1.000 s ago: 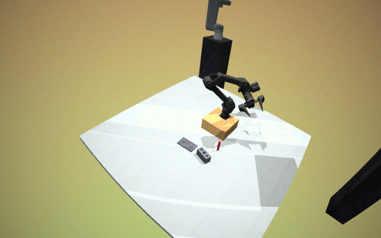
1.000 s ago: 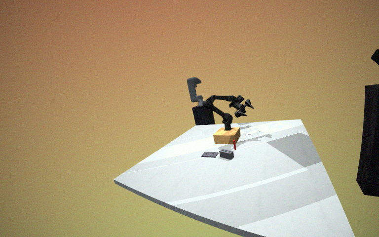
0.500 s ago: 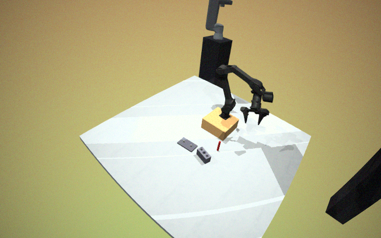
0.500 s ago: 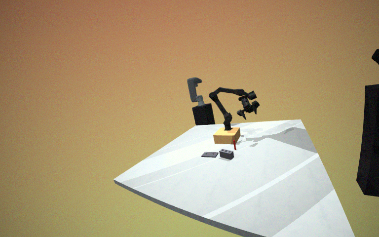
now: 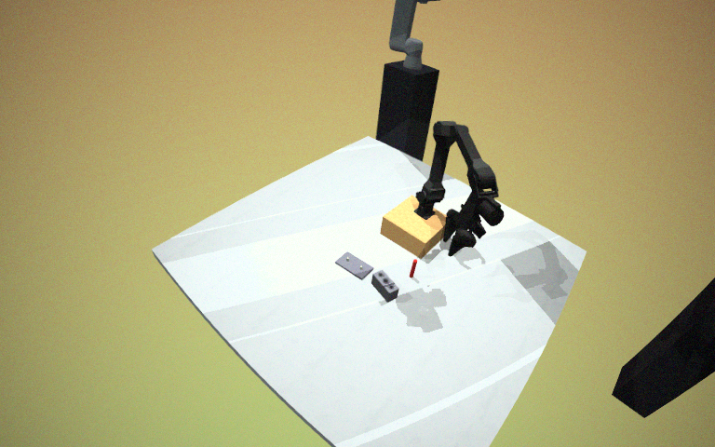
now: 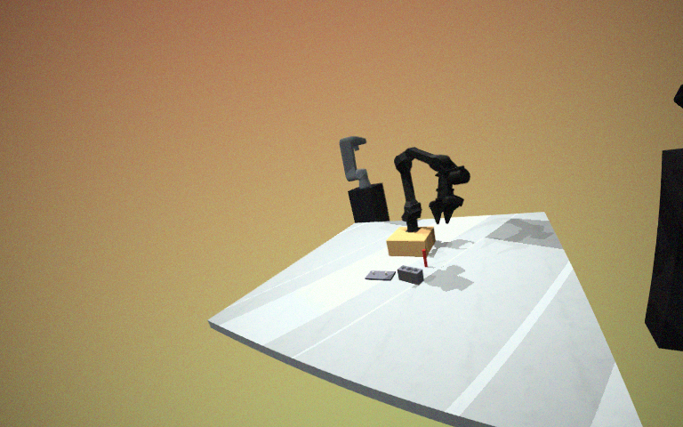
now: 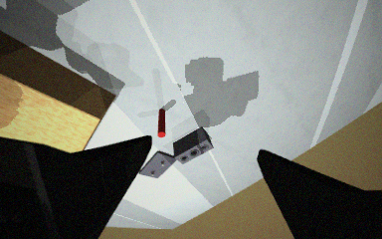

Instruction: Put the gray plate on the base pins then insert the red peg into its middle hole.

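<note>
The gray plate is 14 cm ahead of my gripper tip, 11 cm to the right of it and 15 cm below it. Also, from my gripper tip: red peg 2 cm ahead, 9 cm to the right, 15 cm below; then dark flat base 14 cm ahead, 25 cm to the right, 18 cm below.
</note>
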